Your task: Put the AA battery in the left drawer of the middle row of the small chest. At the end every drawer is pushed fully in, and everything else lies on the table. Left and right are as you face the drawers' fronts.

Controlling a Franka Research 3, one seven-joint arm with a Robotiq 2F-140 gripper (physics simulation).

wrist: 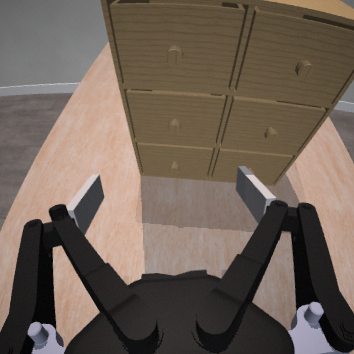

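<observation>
The small chest (pixel 232 75) stands upright on the table, its fronts facing my gripper, with three rows of two drawers. The left drawer of the middle row (pixel 150 112) has a small knob (pixel 174 125) and looks pushed in. The other drawers also look pushed in. My gripper (pixel 169 181) is open and empty, its fingers apart in front of the chest's lower part. The bottom right drawer (pixel 240 162) is partly behind the right fingertip. The AA battery does not show in this view.
The wooden table top (pixel 85 145) extends on both sides of the chest and in front of it. Shadows of the chest and gripper lie across it. Its left edge borders the dark floor (pixel 30 125), with a grey wall (pixel 45 40) behind.
</observation>
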